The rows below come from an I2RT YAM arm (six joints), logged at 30 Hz.
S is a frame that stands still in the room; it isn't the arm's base.
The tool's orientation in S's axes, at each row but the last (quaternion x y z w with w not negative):
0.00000 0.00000 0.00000 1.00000
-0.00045 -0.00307 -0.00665 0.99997
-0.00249 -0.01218 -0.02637 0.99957
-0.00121 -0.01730 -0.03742 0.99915
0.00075 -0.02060 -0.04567 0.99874
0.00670 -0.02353 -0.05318 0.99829
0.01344 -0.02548 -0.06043 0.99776
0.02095 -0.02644 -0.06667 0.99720
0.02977 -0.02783 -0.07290 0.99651
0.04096 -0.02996 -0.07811 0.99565
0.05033 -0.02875 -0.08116 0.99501
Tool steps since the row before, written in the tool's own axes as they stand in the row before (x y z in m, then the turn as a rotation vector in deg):
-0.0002 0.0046 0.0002 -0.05 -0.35 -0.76
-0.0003 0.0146 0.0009 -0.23 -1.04 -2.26
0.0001 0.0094 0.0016 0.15 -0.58 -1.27
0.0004 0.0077 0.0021 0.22 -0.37 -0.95
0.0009 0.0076 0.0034 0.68 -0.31 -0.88
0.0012 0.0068 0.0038 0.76 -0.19 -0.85
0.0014 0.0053 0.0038 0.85 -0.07 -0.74
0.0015 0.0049 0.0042 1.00 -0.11 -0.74
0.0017 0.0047 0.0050 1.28 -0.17 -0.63
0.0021 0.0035 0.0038 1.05 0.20 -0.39
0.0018 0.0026 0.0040 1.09 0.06 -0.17
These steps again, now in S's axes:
-0.0002 0.0046 0.0002 -0.05 -0.35 -0.76
-0.0001 0.0146 0.0009 -0.23 -1.04 -2.26
0.0006 0.0094 0.0016 0.15 -0.59 -1.26
0.0009 0.0077 0.0021 0.22 -0.39 -0.94
0.0014 0.0075 0.0035 0.68 -0.37 -0.85
0.0017 0.0066 0.0040 0.78 -0.26 -0.82
0.0018 0.0050 0.0040 0.87 -0.15 -0.70
0.0019 0.0045 0.0045 1.02 -0.21 -0.69
0.0021 0.0041 0.0054 1.28 -0.32 -0.57
0.0024 0.0028 0.0042 1.09 0.06 -0.31
0.0019 0.0019 0.0043 1.09 -0.10 -0.11

